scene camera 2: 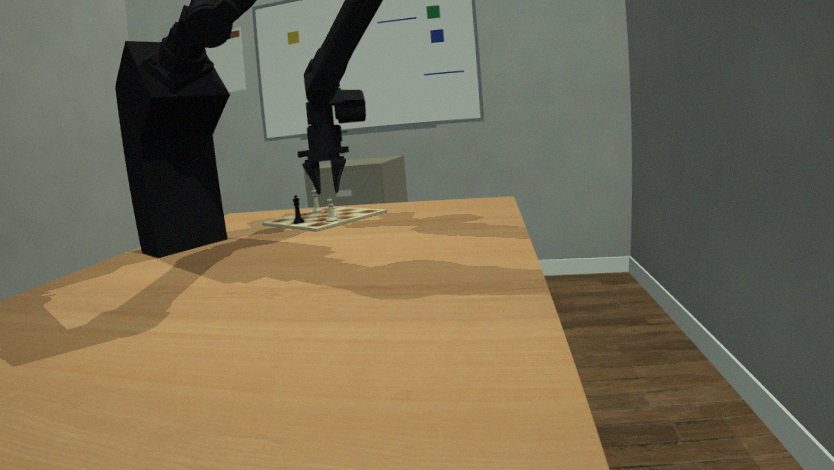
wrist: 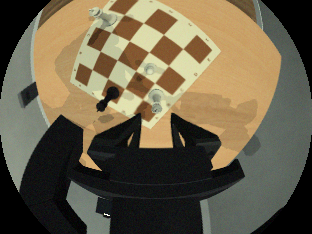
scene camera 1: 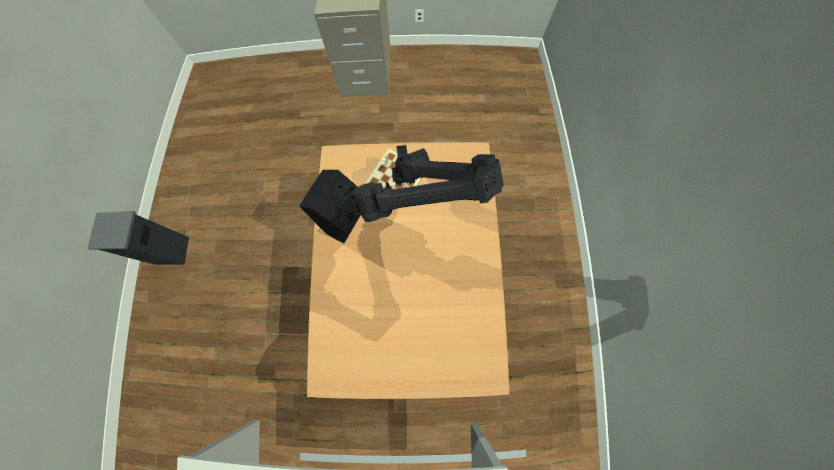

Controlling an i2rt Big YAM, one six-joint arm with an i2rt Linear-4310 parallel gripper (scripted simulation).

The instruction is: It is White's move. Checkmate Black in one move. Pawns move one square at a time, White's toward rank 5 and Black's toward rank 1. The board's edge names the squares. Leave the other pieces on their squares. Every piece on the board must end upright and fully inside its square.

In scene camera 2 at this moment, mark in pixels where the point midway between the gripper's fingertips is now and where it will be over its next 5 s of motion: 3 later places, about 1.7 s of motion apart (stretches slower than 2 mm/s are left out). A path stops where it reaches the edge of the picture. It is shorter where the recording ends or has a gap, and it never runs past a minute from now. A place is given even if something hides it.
The gripper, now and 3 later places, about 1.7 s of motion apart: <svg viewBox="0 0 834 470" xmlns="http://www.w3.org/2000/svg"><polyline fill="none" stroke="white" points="328,193 330,205 326,167 305,184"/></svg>
